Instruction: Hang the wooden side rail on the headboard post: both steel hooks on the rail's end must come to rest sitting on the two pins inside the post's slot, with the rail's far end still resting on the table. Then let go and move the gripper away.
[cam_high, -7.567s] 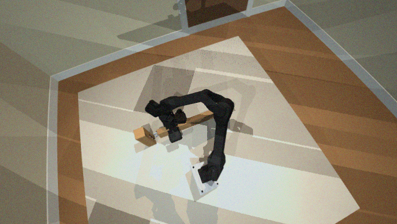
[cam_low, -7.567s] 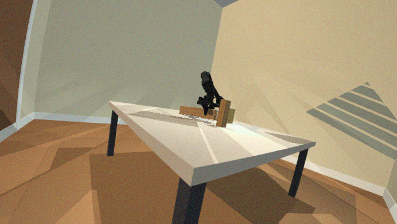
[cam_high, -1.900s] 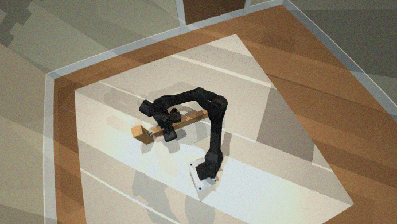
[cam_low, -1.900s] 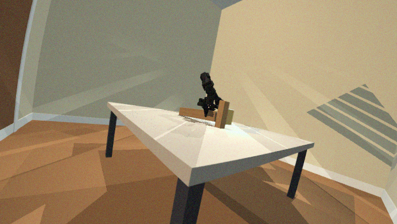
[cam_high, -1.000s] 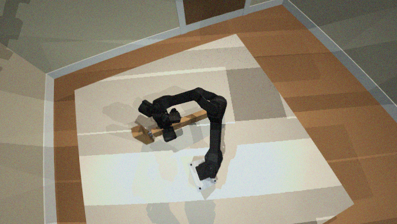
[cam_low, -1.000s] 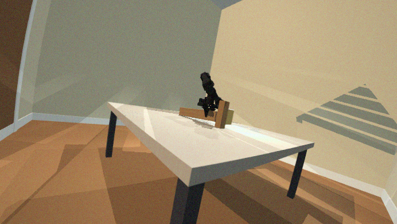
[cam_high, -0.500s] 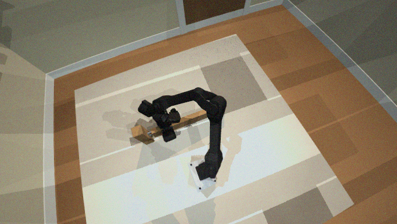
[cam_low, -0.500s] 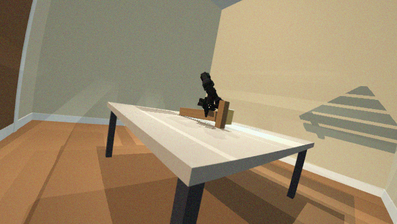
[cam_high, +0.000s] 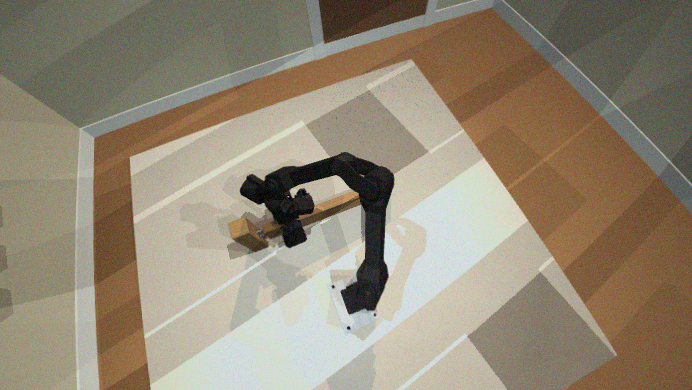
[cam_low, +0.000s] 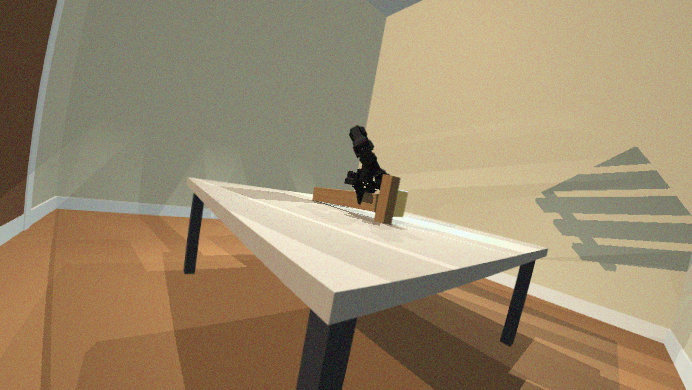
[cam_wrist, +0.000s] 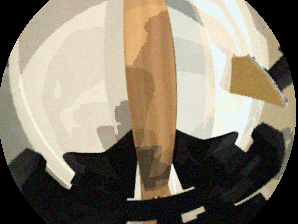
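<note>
Right now my gripper tip is 13 cm to the right of the headboard post and 4 cm below it.
</note>
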